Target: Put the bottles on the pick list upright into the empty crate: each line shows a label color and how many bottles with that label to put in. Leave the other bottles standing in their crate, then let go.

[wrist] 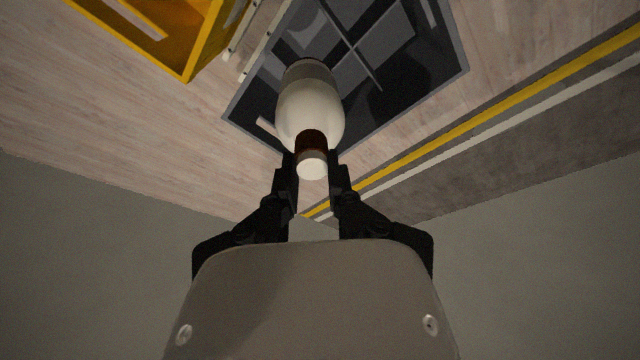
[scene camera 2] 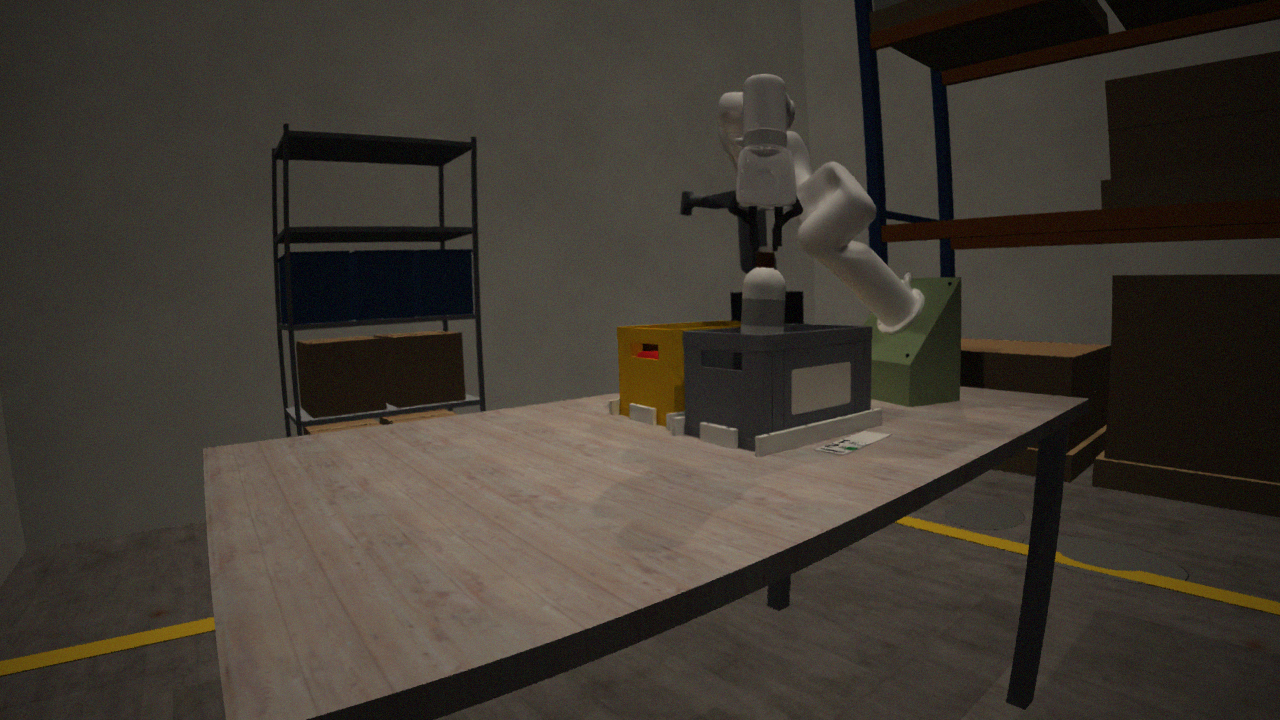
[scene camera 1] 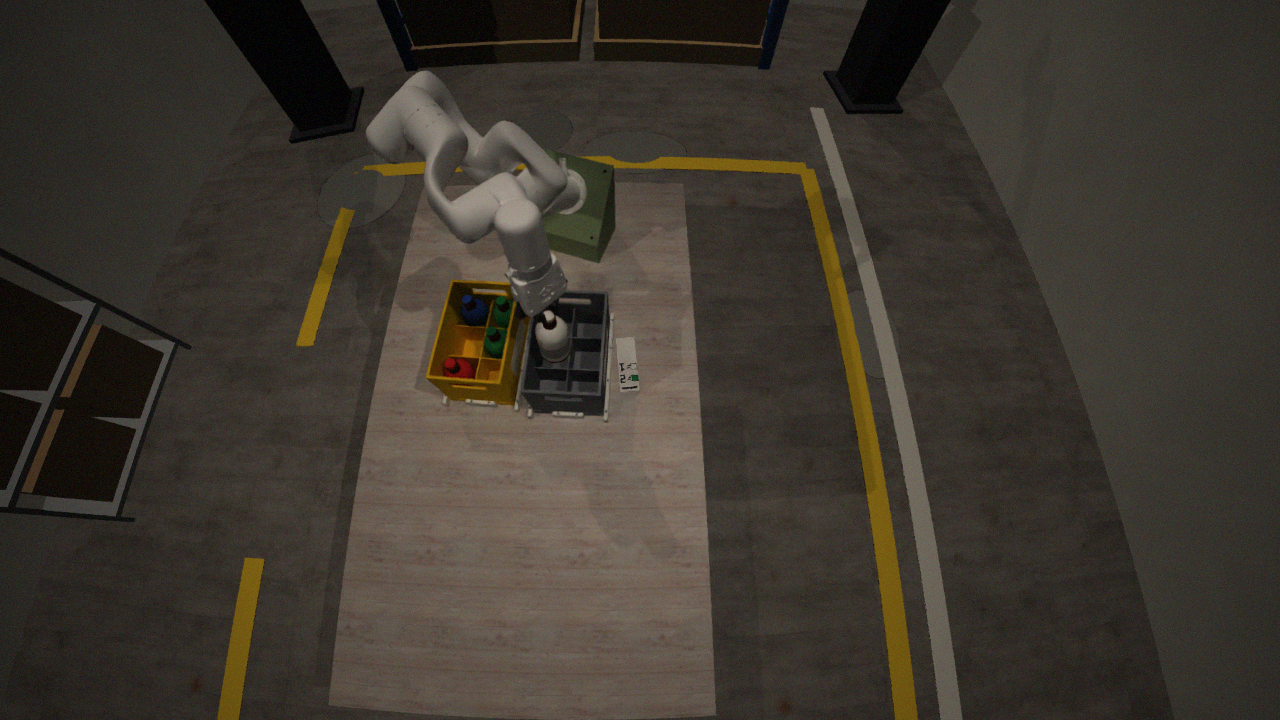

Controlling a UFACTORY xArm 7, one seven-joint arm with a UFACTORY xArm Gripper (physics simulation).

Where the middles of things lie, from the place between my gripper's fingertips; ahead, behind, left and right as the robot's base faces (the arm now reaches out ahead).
Right now my hand is 10 mm short of the white bottle [wrist: 309, 120] and 70 mm above it. From my hand the other things lie so: blue bottle [scene camera 1: 474, 312]: 160 mm behind, 220 mm to the right, 220 mm below; pick list [scene camera 1: 627, 363]: 10 mm ahead, 170 mm to the left, 310 mm below.
